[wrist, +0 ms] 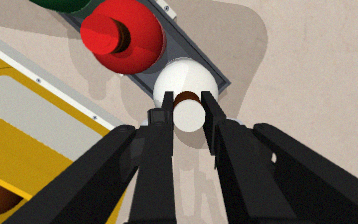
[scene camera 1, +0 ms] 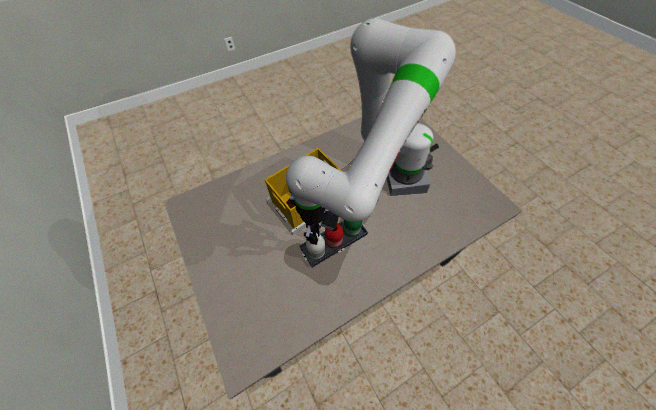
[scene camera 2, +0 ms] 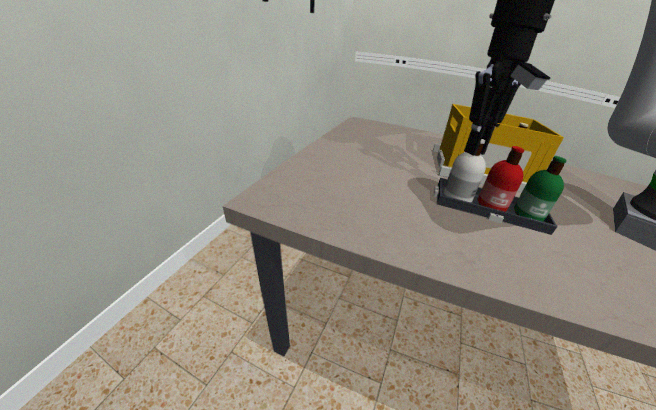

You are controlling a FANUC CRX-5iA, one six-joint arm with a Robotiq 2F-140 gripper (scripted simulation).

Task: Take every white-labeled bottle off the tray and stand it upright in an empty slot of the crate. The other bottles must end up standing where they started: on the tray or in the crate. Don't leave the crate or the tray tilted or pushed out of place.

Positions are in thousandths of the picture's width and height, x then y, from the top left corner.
Labels:
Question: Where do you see a white bottle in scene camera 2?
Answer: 713,418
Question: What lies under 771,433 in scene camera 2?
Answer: A red bottle.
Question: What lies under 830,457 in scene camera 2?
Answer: A green bottle.

